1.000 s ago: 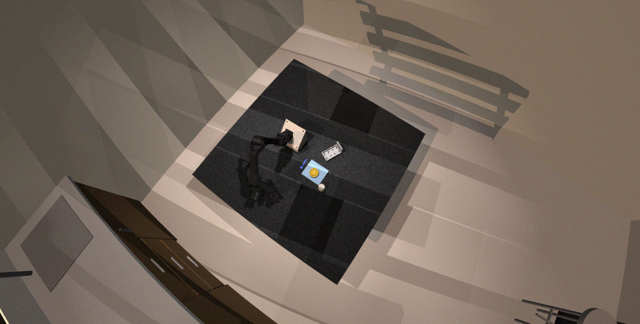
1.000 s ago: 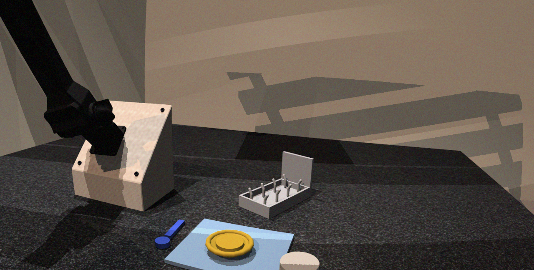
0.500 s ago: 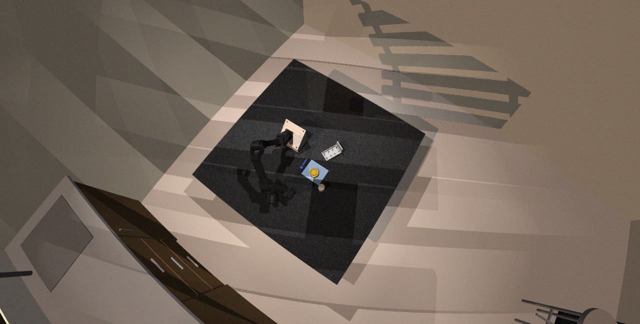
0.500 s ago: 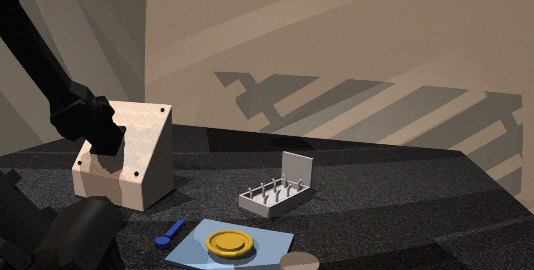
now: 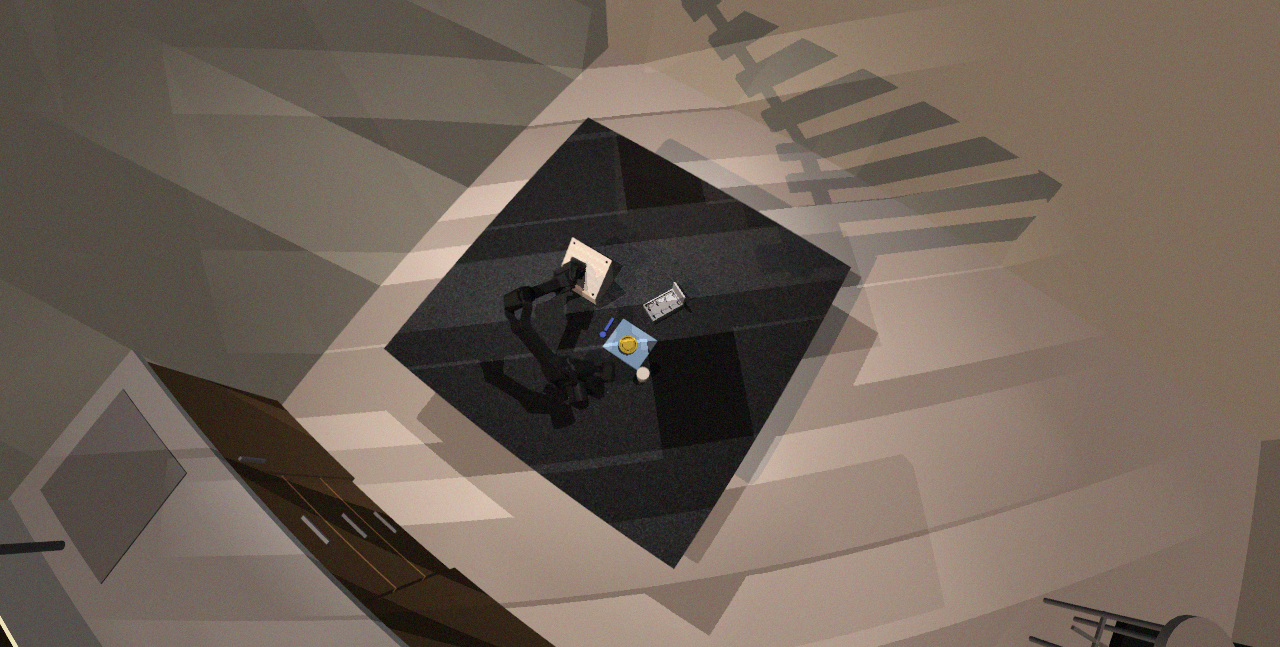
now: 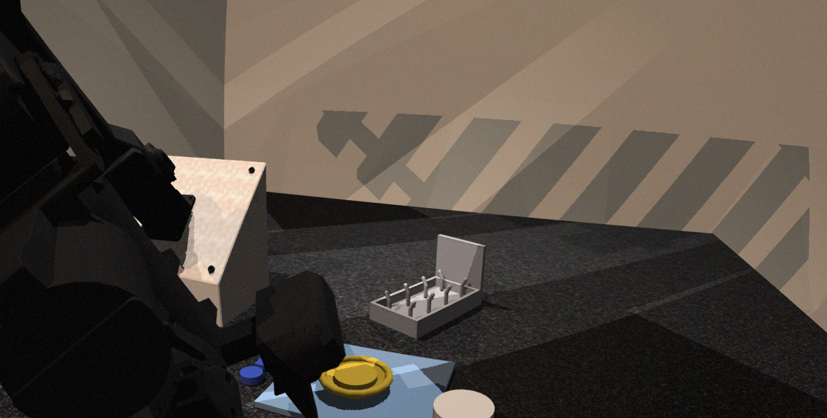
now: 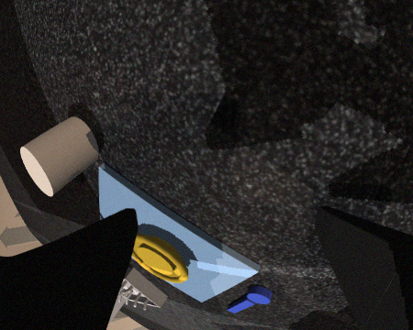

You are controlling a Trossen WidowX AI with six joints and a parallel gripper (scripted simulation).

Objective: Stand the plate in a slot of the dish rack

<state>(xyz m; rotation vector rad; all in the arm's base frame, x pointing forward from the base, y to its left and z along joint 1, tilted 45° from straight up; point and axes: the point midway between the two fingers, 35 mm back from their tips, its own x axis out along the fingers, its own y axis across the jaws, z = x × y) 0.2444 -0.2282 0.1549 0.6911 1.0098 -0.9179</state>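
My gripper tip is now 30 mm short of the yellow plate, 120 mm to the right of it and 20 mm above it. From my gripper tip the other things lie so: blue spoon: 70 mm behind, 140 mm to the left, 30 mm below; light blue mat: 40 mm ahead, 130 mm to the left, 30 mm below; cream cup: 130 mm ahead, 50 mm to the left, 10 mm below.
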